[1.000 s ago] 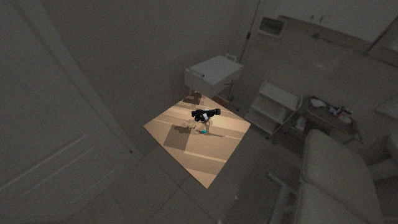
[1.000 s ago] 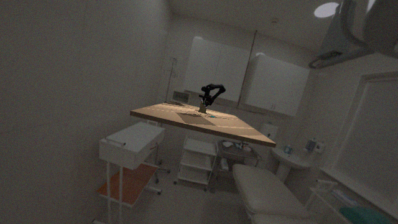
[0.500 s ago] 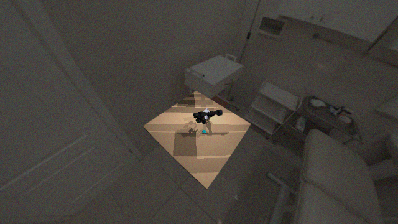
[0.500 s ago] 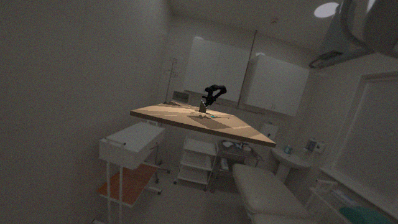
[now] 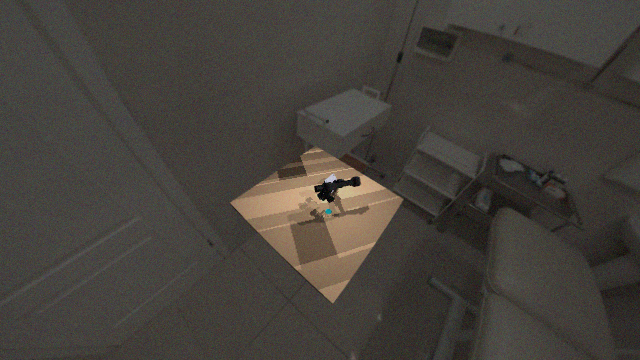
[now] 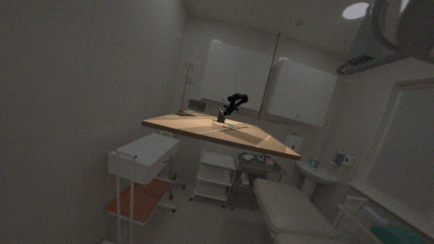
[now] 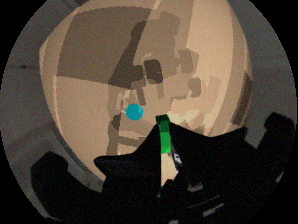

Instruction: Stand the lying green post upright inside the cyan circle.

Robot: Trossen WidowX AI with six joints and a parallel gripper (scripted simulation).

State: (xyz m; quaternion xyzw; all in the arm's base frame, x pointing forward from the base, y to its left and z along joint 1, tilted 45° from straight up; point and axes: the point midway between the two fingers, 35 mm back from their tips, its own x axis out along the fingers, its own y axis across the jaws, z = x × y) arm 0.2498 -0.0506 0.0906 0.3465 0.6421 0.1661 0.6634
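My gripper tip is now 70 mm to the right of the cyan circle and 150 mm above it. Also, from my gripper tip: green post (20 mm behind).
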